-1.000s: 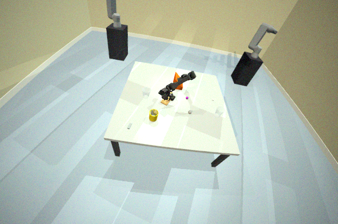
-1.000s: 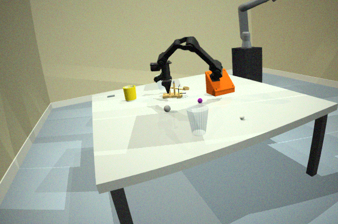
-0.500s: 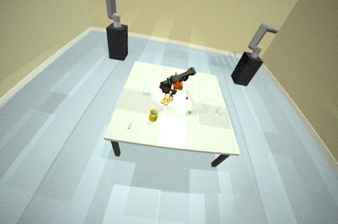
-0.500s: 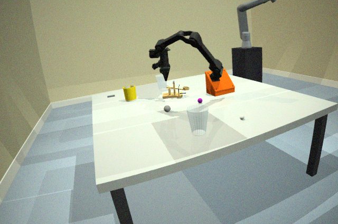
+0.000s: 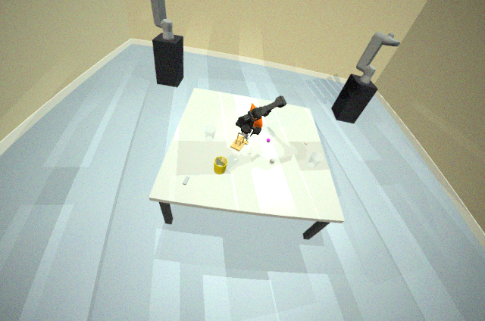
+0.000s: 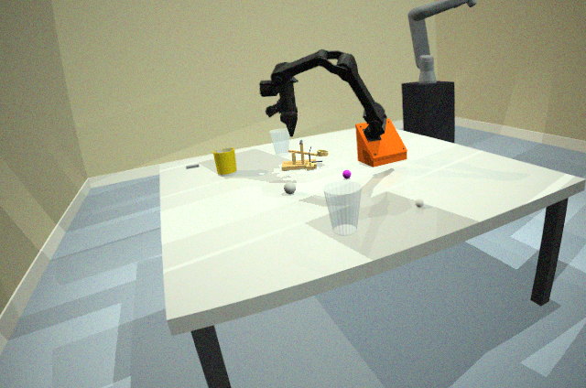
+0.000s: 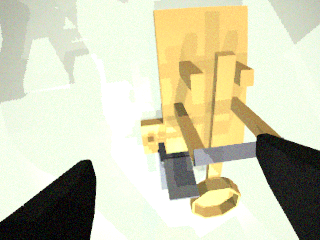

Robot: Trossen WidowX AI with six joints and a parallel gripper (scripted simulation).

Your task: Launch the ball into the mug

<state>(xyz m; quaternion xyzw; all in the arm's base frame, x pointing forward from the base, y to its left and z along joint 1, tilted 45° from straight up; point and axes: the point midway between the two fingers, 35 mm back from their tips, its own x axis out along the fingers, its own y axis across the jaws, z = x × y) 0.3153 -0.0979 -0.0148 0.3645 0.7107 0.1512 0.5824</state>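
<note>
My gripper tip is now 120 mm past the purple ball, 210 mm to the right of it and 130 mm above it. From my gripper tip the other things lie so: grey ball: 100 mm ahead, 240 mm to the left, 130 mm below; then wooden catapult: 60 mm behind, 100 mm below; then yellow mug: 250 mm ahead, 150 mm to the right, 120 mm below.
</note>
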